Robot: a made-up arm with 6 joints. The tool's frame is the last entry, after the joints. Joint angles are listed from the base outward. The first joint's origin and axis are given. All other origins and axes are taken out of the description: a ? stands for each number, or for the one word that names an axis. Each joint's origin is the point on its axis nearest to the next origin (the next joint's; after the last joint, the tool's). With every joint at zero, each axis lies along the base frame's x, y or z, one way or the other. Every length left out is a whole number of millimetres.
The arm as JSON. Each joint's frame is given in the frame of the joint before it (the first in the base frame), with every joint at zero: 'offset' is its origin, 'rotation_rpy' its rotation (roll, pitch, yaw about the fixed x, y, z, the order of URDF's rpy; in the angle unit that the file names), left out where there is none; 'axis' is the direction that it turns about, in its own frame. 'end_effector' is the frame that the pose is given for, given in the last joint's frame.
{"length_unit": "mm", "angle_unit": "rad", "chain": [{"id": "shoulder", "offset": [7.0, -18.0, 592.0], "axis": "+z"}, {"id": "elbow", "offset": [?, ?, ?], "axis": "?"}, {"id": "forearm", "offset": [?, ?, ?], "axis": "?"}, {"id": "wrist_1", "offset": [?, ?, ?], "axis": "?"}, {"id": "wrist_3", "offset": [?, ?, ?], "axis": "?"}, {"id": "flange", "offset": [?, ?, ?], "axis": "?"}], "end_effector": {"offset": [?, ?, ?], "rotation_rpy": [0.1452, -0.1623, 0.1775]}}
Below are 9 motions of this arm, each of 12 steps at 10 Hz.
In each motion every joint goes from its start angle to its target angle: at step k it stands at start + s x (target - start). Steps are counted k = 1, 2, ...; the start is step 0. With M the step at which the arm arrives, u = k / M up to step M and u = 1 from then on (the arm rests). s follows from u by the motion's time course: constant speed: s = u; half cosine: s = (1 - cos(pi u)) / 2; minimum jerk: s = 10 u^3 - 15 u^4 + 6 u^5.
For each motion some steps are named. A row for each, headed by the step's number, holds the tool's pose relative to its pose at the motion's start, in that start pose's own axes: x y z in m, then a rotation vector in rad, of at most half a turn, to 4 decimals.
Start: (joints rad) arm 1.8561 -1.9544 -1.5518 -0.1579 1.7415 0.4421
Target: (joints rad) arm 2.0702 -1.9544 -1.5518 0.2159 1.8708 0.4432
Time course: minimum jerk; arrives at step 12
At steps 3, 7, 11, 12:
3: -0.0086 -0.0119 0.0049 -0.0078 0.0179 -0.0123
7: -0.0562 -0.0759 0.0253 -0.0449 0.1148 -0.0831
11: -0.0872 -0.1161 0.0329 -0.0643 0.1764 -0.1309
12: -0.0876 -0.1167 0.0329 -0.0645 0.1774 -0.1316

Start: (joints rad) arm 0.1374 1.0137 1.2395 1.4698 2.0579 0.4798
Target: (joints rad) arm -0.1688 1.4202 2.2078 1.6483 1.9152 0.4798
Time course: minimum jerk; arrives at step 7
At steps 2, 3, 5, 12:
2: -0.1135 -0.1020 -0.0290 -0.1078 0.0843 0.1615
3: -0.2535 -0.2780 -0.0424 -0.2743 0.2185 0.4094
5: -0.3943 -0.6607 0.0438 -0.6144 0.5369 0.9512
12: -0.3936 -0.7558 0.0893 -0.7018 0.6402 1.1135

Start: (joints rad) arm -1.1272 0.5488 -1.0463 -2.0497 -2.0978 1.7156
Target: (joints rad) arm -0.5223 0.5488 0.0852 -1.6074 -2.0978 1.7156
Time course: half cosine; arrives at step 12
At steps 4, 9, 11, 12:
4: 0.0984 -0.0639 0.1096 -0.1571 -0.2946 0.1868
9: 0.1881 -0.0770 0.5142 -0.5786 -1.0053 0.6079
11: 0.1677 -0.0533 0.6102 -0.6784 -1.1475 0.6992
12: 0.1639 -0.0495 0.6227 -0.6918 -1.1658 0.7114

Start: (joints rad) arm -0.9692 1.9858 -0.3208 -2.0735 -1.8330 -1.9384
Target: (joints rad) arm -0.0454 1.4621 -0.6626 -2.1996 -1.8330 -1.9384
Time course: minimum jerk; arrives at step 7
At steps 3, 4, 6, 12:
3: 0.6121 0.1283 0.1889 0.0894 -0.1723 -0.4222
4: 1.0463 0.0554 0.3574 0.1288 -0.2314 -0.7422
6: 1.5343 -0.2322 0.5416 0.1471 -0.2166 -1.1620
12: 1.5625 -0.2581 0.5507 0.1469 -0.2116 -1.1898

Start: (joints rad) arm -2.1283 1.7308 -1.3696 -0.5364 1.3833 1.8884
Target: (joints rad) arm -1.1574 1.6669 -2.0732 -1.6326 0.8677 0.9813
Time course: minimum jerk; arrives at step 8
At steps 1, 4, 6, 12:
1: 0.0106 -0.0043 -0.0172 -0.0225 0.0057 -0.0108
4: 0.1465 -0.1373 -0.5505 -0.6192 0.0086 -0.1592
6: 0.0335 -0.2359 -0.9166 -0.8404 -0.2278 -0.1376
12: -0.0182 -0.2596 -0.9913 -0.8424 -0.3105 -0.1399

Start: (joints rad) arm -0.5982 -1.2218 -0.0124 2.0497 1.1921 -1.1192
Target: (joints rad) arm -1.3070 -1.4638 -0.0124 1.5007 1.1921 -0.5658
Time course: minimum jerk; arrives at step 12
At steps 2, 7, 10, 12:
2: 0.0210 0.0145 0.0341 -0.0021 0.0380 0.0074
7: 0.4976 0.3426 0.5044 0.0082 0.6597 0.0663
10: 0.7893 0.5562 0.6317 0.0367 0.9334 0.0420
12: 0.8235 0.5823 0.6410 0.0404 0.9624 0.0369

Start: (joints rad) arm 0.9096 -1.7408 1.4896 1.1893 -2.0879 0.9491
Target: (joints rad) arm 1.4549 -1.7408 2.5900 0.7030 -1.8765 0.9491
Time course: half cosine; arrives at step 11
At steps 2, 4, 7, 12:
2: -0.0507 -0.0372 0.0374 0.0099 0.0404 -0.0845
4: -0.2009 -0.1103 0.1258 0.0730 0.1474 -0.3095
7: -0.5159 -0.1368 0.2490 0.3435 0.3431 -0.7144
12: -0.7186 -0.0697 0.3068 0.6409 0.4651 -0.9443

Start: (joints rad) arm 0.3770 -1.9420 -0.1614 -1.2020 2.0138 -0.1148
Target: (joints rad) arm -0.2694 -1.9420 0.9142 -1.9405 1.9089 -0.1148
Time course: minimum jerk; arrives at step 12
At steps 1, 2, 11, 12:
1: 0.0009 0.0041 -0.0040 0.0036 -0.0023 -0.0050
2: 0.0066 0.0282 -0.0278 0.0255 -0.0164 -0.0349
11: 0.6993 0.5535 -0.6555 0.8172 -0.9562 -0.7486
12: 0.7048 0.5546 -0.6572 0.8216 -0.9633 -0.7508

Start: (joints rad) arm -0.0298 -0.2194 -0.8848 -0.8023 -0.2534 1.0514
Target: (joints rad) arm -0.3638 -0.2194 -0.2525 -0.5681 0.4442 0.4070
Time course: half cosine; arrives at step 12
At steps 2, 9, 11, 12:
2: 0.0331 0.0019 -0.0053 0.0383 0.0555 -0.0432
9: 0.3647 -0.0161 -0.1823 0.3081 0.8374 -0.7116
11: 0.4030 -0.0275 -0.2273 0.3223 0.9837 -0.8384
12: 0.4076 -0.0292 -0.2334 0.3236 1.0033 -0.8552

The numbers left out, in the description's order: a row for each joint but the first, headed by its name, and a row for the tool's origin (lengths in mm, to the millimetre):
elbow: xyz 4.0 -36.0 0.0, axis +y
forearm: xyz -16.0 0.0 1055.0, axis +y
wrist_1: xyz -29.0 0.0 602.0, axis +z
wrist_3: xyz -14.0 -10.0 0.0, axis +y
flange: xyz -3.0 0.0 54.0, axis +z
tool: xyz 1.0 -2.0 0.0

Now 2 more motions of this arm.
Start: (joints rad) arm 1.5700 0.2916 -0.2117 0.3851 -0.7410 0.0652
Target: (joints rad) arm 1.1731 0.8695 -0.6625 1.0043 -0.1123 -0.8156
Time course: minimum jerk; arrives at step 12
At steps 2, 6, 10, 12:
2: 0.0067 -0.0189 -0.0154 0.0085 0.0193 -0.0321
6: 0.0250 -0.2915 -0.2065 0.0528 0.2972 -0.4308
10: -0.0868 -0.5761 -0.3649 -0.0281 0.5971 -0.7642
12: -0.1004 -0.5969 -0.3753 -0.0394 0.6197 -0.7860

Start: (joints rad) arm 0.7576 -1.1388 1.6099 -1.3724 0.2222 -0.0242
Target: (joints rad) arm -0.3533 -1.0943 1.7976 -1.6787 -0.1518 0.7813
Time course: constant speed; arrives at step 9
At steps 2, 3, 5, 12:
2: -0.1437 0.1000 -0.0079 0.0121 0.0196 -0.1143
3: -0.2029 0.1605 -0.0071 0.0111 0.0352 -0.1693
5: -0.2929 0.2960 0.0030 0.0001 0.0831 -0.2739
12: -0.3532 0.5856 0.0474 -0.0205 0.2618 -0.4555

